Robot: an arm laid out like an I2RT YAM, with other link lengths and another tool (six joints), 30 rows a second.
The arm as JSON. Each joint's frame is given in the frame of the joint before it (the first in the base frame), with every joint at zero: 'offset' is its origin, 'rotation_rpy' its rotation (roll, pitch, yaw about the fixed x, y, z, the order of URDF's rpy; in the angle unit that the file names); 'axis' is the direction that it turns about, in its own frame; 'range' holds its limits. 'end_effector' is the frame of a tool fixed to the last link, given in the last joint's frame.
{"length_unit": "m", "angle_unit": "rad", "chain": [
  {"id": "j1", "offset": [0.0, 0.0, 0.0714], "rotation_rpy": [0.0, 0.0, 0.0], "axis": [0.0, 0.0, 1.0], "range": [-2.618, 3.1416]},
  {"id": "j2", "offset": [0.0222, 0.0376, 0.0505], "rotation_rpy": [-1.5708, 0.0, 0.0], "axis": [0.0, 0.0, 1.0], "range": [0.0, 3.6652]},
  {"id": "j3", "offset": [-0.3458, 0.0, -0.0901], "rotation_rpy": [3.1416, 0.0, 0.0], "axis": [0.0, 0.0, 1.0], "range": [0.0, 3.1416]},
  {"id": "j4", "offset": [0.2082, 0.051, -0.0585], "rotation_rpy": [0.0, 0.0, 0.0], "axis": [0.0, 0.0, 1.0], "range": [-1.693, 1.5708]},
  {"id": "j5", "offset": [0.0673, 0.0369, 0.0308], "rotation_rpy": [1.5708, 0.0, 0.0], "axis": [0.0, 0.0, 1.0], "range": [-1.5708, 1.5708]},
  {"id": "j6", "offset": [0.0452, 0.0, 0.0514], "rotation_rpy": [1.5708, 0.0, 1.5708], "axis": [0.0, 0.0, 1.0], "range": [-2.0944, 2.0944]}
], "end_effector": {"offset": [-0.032, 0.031, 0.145], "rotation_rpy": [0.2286, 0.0, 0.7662]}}
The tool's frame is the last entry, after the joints.
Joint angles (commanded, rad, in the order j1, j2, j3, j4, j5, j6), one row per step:
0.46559 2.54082 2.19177 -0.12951 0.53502 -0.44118
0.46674 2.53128 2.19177 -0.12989 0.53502 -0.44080
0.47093 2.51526 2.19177 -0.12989 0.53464 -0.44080
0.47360 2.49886 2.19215 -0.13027 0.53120 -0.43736
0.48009 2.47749 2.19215 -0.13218 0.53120 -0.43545
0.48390 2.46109 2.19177 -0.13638 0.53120 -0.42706
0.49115 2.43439 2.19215 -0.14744 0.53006 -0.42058
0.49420 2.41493 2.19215 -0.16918 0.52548 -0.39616
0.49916 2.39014 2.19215 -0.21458 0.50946 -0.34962
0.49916 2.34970 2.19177 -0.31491 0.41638 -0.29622
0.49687 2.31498 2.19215 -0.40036 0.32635 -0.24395
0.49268 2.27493 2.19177 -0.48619 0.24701 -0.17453
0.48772 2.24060 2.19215 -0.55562 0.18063 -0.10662
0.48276 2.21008 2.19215 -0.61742 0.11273 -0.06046
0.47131 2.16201 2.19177 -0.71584 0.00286 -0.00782
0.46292 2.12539 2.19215 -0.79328 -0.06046 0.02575
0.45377 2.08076 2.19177 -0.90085 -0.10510 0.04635
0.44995 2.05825 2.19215 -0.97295 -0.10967 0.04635
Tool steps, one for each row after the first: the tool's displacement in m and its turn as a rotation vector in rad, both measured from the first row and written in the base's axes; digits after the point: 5 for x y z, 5 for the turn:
-0.00044 0.00070 0.00646 0.00446 -0.00822 0.00100
-0.00172 0.00345 0.01741 0.01187 -0.02243 0.00553
-0.00285 0.00579 0.02860 0.02383 -0.03671 0.00998
-0.00548 0.00966 0.04284 0.03456 -0.05416 0.01580
-0.00779 0.01182 0.05309 0.04782 -0.06541 0.01655
-0.01256 0.01553 0.06919 0.06188 -0.07981 0.02257
-0.01742 0.01722 0.07803 0.08531 -0.07888 0.02085
-0.02651 0.02125 0.08547 0.12501 -0.06055 0.02236
-0.04653 0.03149 0.08997 0.18309 0.01444 0.07971
-0.06610 0.04022 0.09448 0.24581 0.08531 0.12731
-0.08753 0.04541 0.10305 0.32280 0.15386 0.15087
-0.10624 0.04888 0.11214 0.39801 0.21158 0.16024
-0.12475 0.05211 0.12025 0.45658 0.26886 0.17857
-0.15571 0.05390 0.13341 0.53435 0.36357 0.21041
-0.17905 0.05124 0.14357 0.57953 0.43004 0.21805
-0.20802 0.04127 0.15265 0.59952 0.50769 0.20726
-0.22475 0.03184 0.15418 0.58744 0.55304 0.18836

